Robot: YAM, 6 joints.
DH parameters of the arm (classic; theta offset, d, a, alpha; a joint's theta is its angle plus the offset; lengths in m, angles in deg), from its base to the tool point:
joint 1: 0 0.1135 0.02 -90
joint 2: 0 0 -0.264 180
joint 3: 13.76 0 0.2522 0
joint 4: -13.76 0 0.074 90
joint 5: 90 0 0 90
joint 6: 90 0.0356 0 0
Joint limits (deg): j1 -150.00..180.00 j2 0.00..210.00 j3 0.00..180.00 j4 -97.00..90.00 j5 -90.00..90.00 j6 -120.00..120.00
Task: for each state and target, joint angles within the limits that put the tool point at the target. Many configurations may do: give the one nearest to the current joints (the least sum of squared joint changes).
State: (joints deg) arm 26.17 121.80 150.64 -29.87 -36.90 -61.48
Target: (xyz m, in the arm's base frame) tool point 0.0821 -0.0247 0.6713
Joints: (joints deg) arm -24.35 80.70 154.69 -49.15 -18.60 -61.48
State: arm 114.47 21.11 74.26 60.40 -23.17 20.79
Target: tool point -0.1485 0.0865 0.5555
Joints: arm 144.43 62.94 75.31 52.57 -26.75 20.79
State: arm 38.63 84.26 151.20 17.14 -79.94 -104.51
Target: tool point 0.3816 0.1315 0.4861
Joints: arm 13.98 106.58 115.50 7.88 -84.66 -104.51
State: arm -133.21 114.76 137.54 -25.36 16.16 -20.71
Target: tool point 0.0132 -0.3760 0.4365
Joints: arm -86.82 98.81 113.06 -45.43 12.44 -20.71
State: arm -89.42 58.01 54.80 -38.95 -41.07 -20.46
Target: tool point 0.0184 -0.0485 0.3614
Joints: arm -94.56 22.48 54.77 -52.15 -38.57 -20.46
